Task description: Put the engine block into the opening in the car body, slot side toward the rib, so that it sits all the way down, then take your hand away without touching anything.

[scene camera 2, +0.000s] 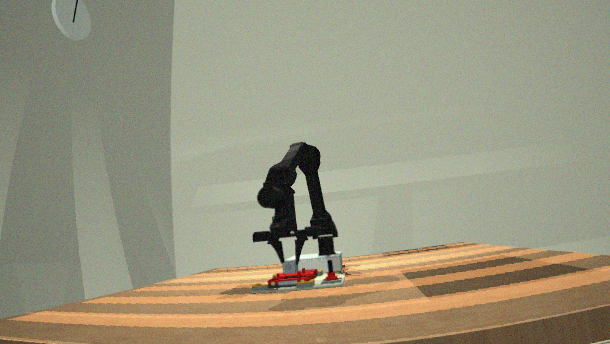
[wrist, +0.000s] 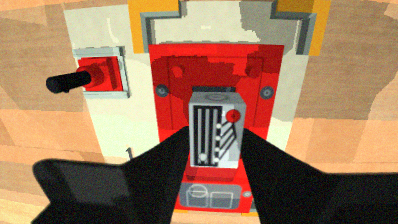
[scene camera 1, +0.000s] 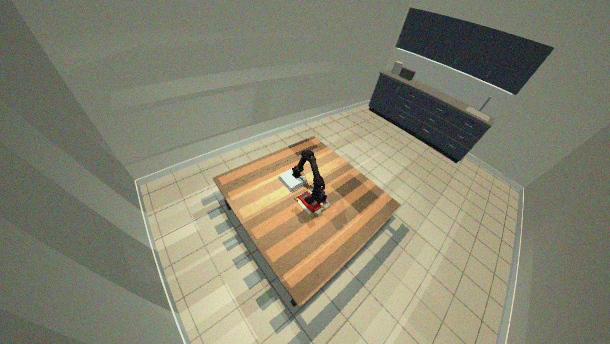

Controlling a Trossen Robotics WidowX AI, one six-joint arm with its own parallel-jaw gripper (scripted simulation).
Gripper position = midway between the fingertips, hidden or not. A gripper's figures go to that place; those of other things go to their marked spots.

Scene:
My gripper (wrist: 214, 132): 11 cm from the lens. A grey engine block (wrist: 216, 119) is 9 cm from the lens. A red car body (wrist: 178, 69): 11 cm from the lens.

